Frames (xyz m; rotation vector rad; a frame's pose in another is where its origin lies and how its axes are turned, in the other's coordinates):
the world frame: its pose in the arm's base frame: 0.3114 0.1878 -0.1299 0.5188 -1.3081 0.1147
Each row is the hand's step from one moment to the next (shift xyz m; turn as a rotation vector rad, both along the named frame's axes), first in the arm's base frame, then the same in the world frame.
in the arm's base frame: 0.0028 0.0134 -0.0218 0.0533 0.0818 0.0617
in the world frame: -0.0225 0.0042 -0.0118 0.0556 0.0710 -0.0722
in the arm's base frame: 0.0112 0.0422 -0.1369 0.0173 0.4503 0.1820
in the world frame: -0.1343 -0.0079 -0.0504 0.0829 0.4448 -0.1775
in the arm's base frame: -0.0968 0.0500 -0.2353 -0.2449 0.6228 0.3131
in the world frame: -0.2578 0.0091 0.0263 0.0992 0.7321 0.0037
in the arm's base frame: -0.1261 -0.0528 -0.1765 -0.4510 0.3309 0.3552
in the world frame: -0.1893 -0.0531 0.1058 0.1430 0.5632 0.3184
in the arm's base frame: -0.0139 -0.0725 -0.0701 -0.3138 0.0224 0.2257
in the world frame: -0.0547 -0.0798 0.0318 0.1222 0.2024 0.3066
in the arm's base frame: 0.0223 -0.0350 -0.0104 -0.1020 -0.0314 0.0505
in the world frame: 0.0035 -0.0421 -0.0066 0.0262 0.0249 0.1124
